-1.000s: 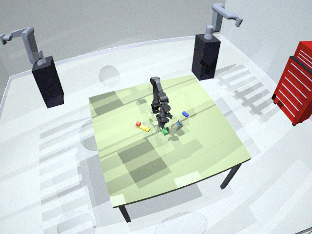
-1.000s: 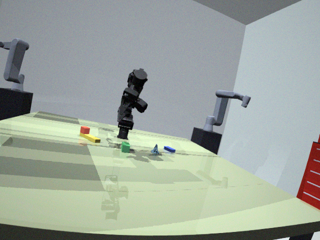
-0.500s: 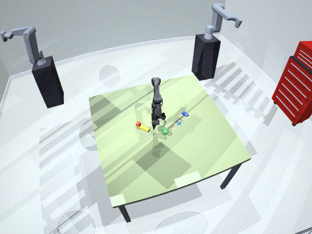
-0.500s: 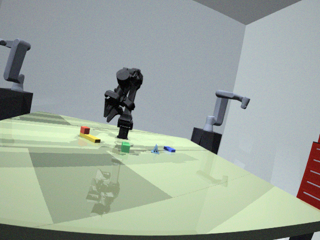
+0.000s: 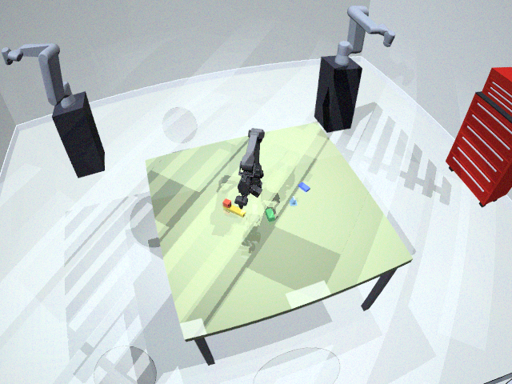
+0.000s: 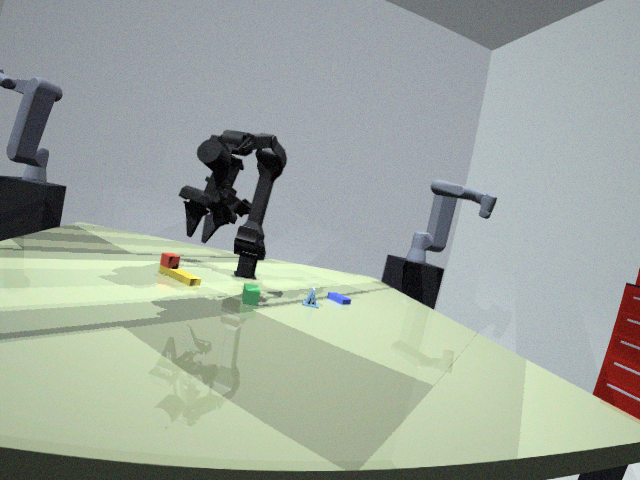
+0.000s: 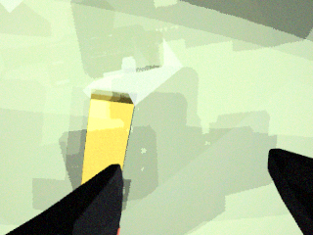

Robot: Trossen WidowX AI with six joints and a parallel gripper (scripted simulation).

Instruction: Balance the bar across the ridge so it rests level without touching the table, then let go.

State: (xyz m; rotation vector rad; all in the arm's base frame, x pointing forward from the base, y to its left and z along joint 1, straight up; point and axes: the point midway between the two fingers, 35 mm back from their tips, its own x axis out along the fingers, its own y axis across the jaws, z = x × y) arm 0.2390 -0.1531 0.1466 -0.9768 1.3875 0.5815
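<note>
My gripper tip is 9 cm past the yellow bar, 4 cm to the left of it and 9 cm above it. Round my gripper tip: blue block (10 cm behind, 42 cm to the left, 10 cm below); then green block (4 cm ahead, 15 cm to the left, 10 cm below).
</note>
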